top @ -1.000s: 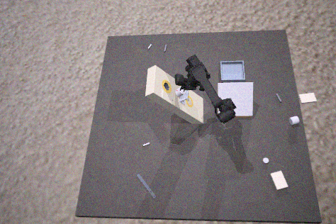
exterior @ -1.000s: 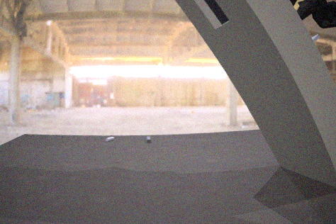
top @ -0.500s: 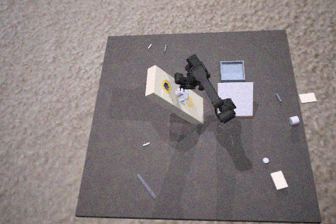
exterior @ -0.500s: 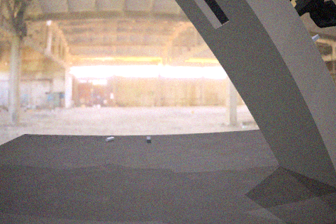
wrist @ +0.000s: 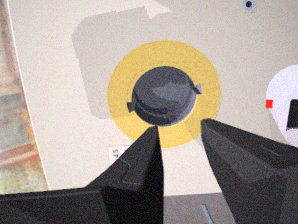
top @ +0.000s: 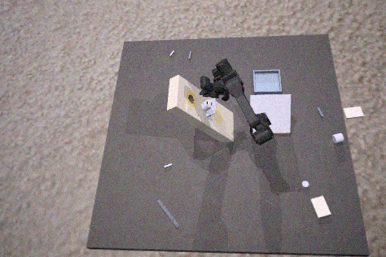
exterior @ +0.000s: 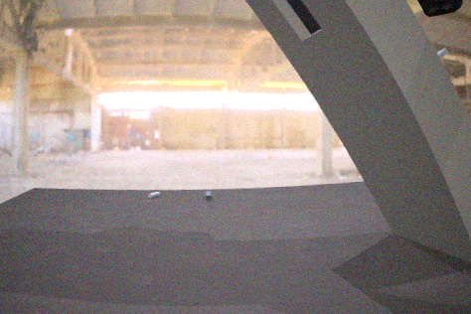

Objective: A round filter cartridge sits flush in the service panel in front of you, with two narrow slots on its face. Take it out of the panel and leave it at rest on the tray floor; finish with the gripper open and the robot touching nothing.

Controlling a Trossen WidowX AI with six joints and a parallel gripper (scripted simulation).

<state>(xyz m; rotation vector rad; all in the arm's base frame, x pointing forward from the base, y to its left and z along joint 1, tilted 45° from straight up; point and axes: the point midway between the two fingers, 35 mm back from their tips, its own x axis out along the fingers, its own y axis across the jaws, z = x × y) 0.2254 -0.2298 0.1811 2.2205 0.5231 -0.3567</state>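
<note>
Right now the round filter cartridge is 3 cm behind my gripper tip, 1 cm to the left of it and 9 cm below it. The rest, counted from my gripper tip: glass-walled tray 38 cm behind, 23 cm to the right, 31 cm below.
</note>
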